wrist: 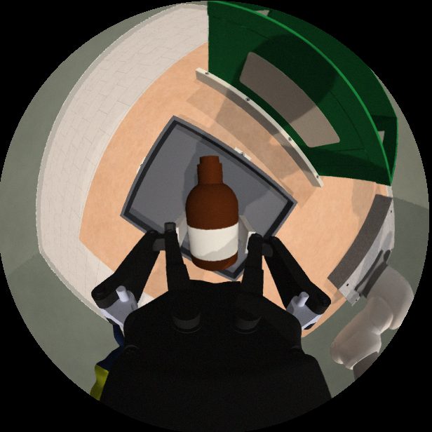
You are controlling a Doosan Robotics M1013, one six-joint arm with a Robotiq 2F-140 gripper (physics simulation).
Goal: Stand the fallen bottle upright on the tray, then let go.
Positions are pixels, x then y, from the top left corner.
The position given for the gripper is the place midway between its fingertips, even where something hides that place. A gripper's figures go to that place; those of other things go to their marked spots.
Labels:
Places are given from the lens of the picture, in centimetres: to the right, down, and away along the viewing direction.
gripper (212, 221): 0, 1, 21
brown bottle (211, 207): 0, -1, 16
green crate (332, 117): 13, -11, 8
grey tray (158, 193): -9, -4, 22
The marked spots on the green crate and the grey tray are 27 cm apart.

